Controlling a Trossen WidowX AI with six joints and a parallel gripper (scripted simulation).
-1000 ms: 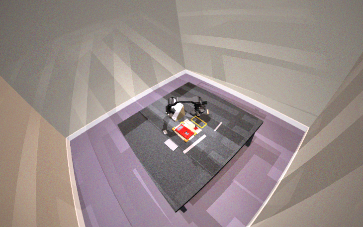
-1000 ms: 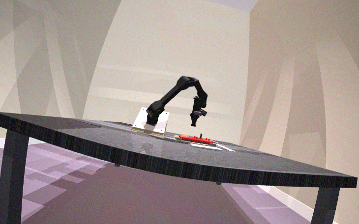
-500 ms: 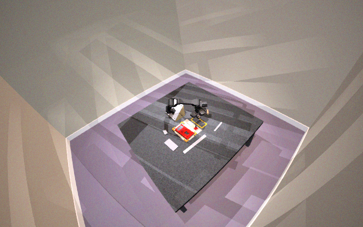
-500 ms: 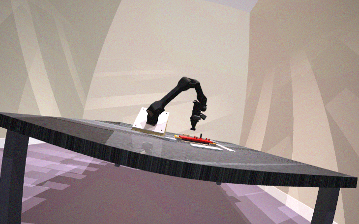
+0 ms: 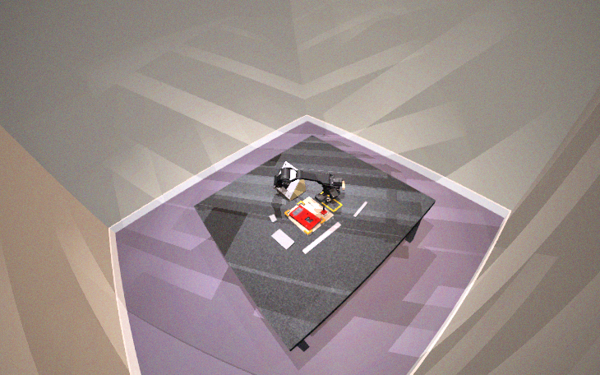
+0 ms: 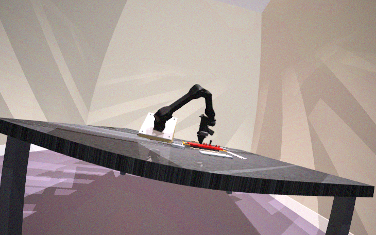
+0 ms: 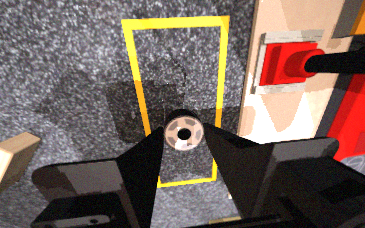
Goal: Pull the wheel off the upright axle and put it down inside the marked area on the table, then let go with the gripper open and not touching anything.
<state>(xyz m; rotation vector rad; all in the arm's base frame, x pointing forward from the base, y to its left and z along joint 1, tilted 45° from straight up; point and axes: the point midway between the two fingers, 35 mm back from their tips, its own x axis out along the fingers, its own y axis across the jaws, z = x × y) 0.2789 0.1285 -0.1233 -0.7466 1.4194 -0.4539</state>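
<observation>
My gripper tip is right at the wheel. The rest, counted from my gripper tip: pale strip 220 mm ahead, 210 mm to the right, 10 mm below; white flat plate 90 mm ahead, 410 mm to the right, 10 mm below; tan block 50 mm behind, 170 mm to the left.
</observation>
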